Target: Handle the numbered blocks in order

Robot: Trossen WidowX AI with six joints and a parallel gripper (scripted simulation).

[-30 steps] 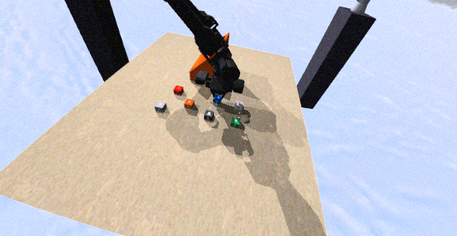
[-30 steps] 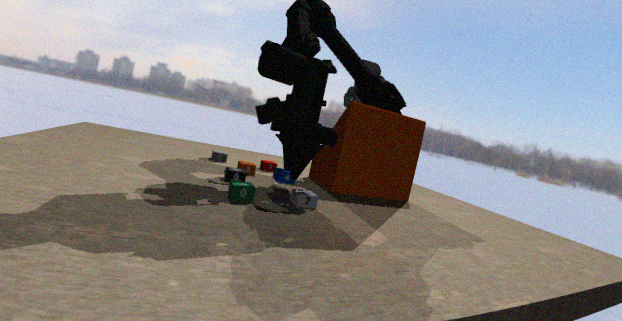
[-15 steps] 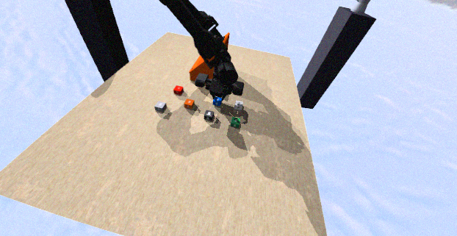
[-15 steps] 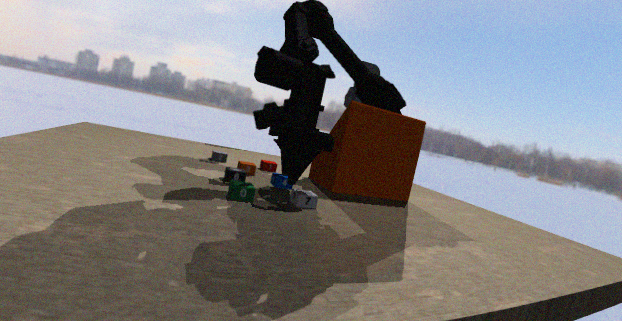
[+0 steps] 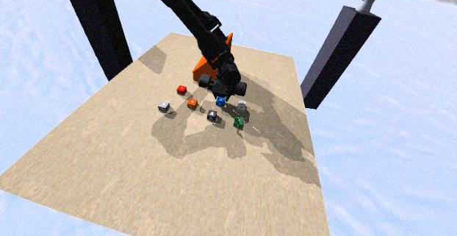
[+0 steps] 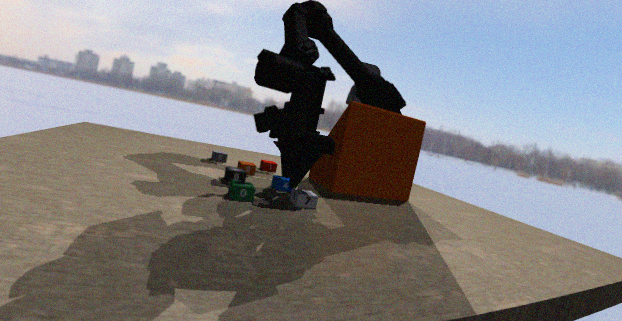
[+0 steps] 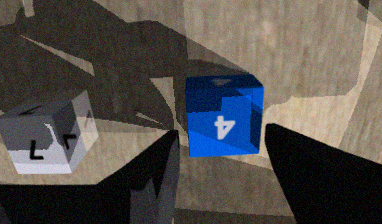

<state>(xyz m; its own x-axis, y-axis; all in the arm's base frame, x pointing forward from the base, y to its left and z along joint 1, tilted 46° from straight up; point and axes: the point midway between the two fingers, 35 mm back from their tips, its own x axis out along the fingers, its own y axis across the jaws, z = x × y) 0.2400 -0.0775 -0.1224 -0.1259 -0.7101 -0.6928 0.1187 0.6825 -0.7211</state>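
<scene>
The blue block lies 1 cm ahead of my gripper tip. Also, from my gripper tip: black block (9 cm ahead, 3 cm to the right); white block (9 cm to the left, 2 cm ahead); orange block (11 cm to the right, 5 cm ahead).
</scene>
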